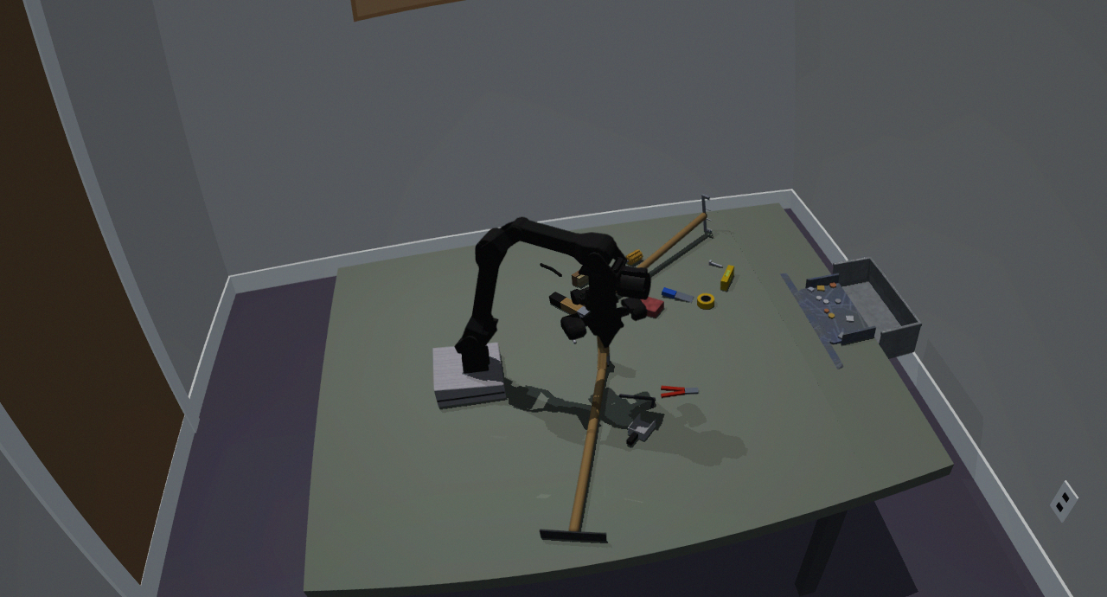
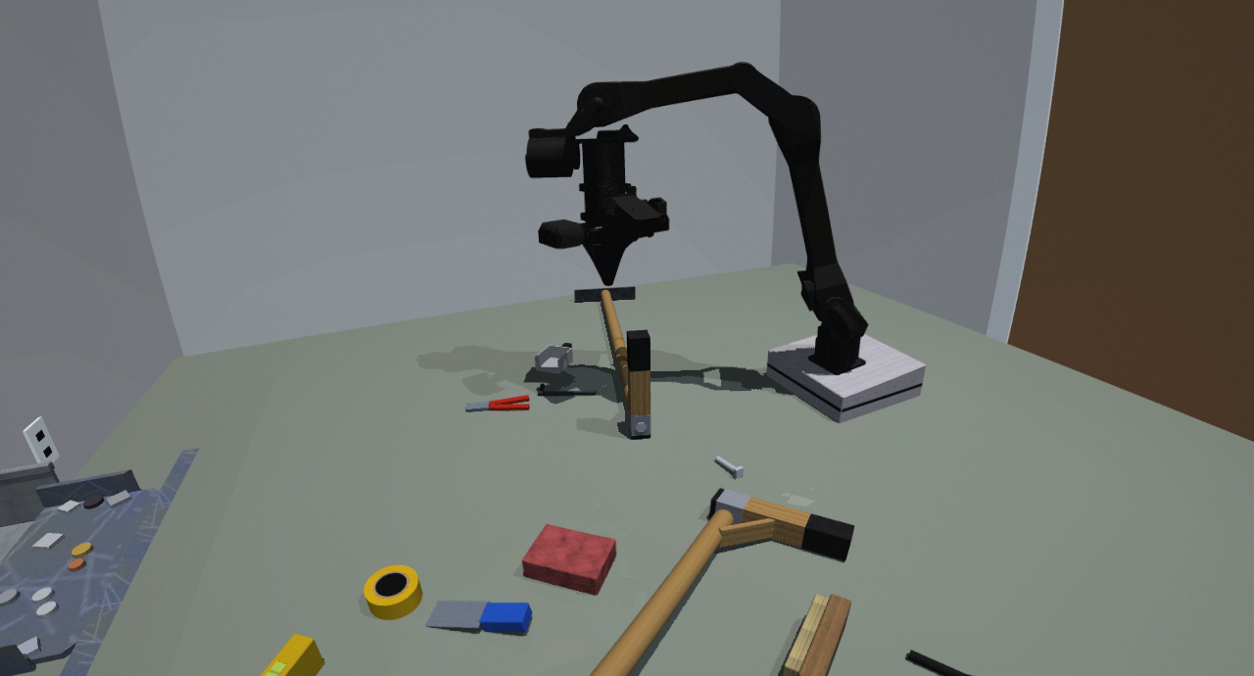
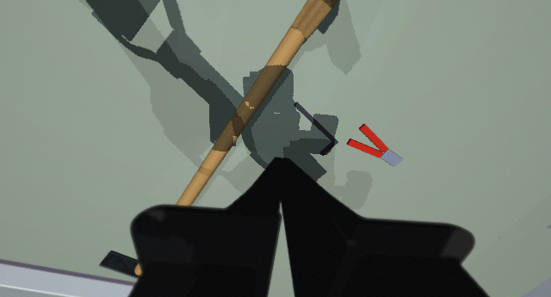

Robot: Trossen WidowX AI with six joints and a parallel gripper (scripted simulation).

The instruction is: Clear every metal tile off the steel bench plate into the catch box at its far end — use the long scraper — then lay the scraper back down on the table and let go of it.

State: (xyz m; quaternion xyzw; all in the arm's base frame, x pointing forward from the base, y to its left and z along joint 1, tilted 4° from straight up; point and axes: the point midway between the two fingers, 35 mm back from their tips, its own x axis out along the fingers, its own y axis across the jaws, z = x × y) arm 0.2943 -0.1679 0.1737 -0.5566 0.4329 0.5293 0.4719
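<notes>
Now: the long scraper 70 mm behind my gripper tip, 130 mm to the right of it and 110 mm below it. From my gripper tip the other things lie so: hex key (80 mm ahead, 30 mm to the right, 170 mm below); metal bracket (40 mm ahead, 140 mm to the right, 160 mm below); red block (190 mm ahead, 320 mm to the left, 160 mm below).
</notes>
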